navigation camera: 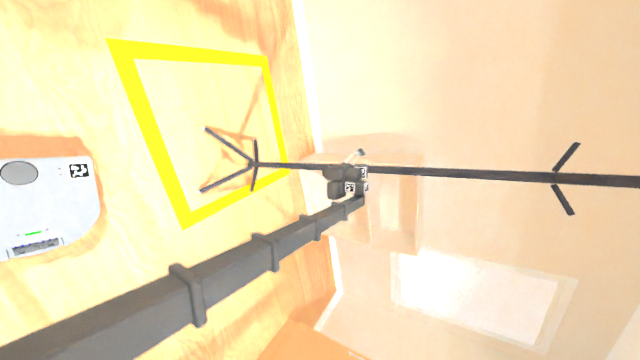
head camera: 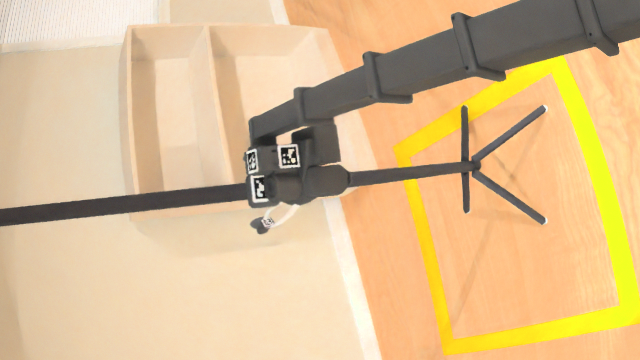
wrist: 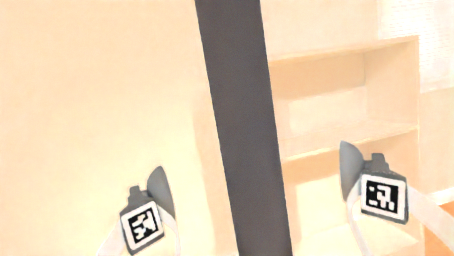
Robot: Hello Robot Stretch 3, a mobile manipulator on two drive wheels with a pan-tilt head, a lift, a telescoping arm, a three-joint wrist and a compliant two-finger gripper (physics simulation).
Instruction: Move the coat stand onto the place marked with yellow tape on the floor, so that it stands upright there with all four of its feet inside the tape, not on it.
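Seen in the pictures: robot's base at its link origin: [navigation camera: 21,171].
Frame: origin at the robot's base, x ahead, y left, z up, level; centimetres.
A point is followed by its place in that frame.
The dark coat stand [head camera: 125,202] @[z 119.8, x -3.0, y -81.9 cm] [navigation camera: 475,174] @[z 131.1, x -2.7, y -81.8 cm] [wrist: 245,125] @[z 95.3, x -2.6, y -81.8 cm] stands upright. Three of its feet show inside the yellow tape [head camera: 590,145] @[z 0.1, x -3.6, y -46.0 cm] [navigation camera: 150,125] @[z 0.1, x 18.6, y -41.4 cm]; the fourth lies over the tape band on the robot arm's side. The lower pole stands near that corner of the marked place. My gripper [wrist: 251,173] @[z 90.6, x -2.7, y -87.7 cm] is open at the pole. In the wrist view the pole passes between the two spread fingers, apart from both. In the head view one finger shows past the pole; the other is hidden behind the wrist.
A pale shelf unit [head camera: 215,100] [navigation camera: 419,200] [wrist: 350,144] stands by the wall behind the pole. A window [head camera: 75,20] @[z 132.9, x -105.9, y -211.8 cm] [navigation camera: 480,290] @[z 155.9, x -120.6, y -215.3 cm] is beside it. My white base [navigation camera: 55,205] @[z 16.0, x -11.2, y -5.9 cm] is across the tape from the shelf. An orange-brown piece of furniture [navigation camera: 305,345] @[z 32.7, x -156.9, y -117.0 cm] stands at the lower edge.
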